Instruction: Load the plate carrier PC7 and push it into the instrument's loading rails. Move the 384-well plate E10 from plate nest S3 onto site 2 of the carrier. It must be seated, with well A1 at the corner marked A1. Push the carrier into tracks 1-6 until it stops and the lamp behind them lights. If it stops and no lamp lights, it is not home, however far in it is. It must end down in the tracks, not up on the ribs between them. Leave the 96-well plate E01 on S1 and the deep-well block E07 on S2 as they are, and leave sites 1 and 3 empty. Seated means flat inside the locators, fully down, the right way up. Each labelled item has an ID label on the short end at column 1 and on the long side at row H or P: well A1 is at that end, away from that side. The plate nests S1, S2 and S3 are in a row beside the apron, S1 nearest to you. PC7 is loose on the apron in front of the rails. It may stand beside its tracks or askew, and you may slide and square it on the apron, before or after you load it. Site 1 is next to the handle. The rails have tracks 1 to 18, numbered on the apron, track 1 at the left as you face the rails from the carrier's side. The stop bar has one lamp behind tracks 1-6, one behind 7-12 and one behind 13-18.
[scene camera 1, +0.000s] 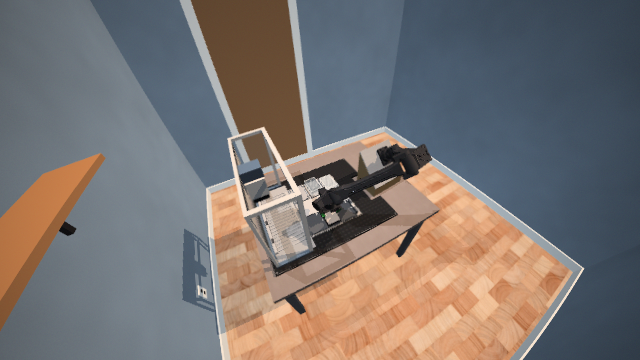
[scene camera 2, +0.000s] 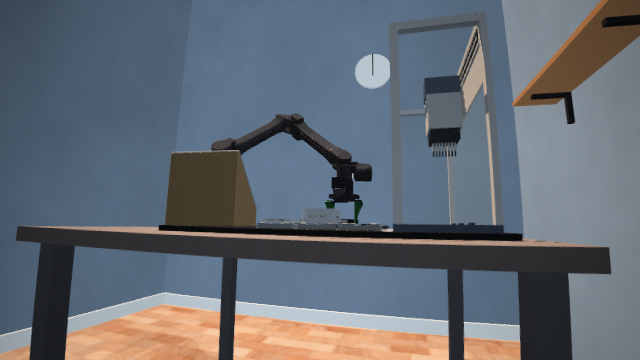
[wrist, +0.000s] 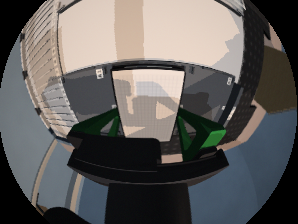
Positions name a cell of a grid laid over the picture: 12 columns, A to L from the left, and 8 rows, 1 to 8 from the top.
Labels:
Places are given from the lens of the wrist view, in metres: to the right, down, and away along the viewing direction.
my gripper (wrist: F4): 0.00, 0.00, 0.13
plate carrier PC7 (wrist: I4): 0.10, -0.03, 0.12

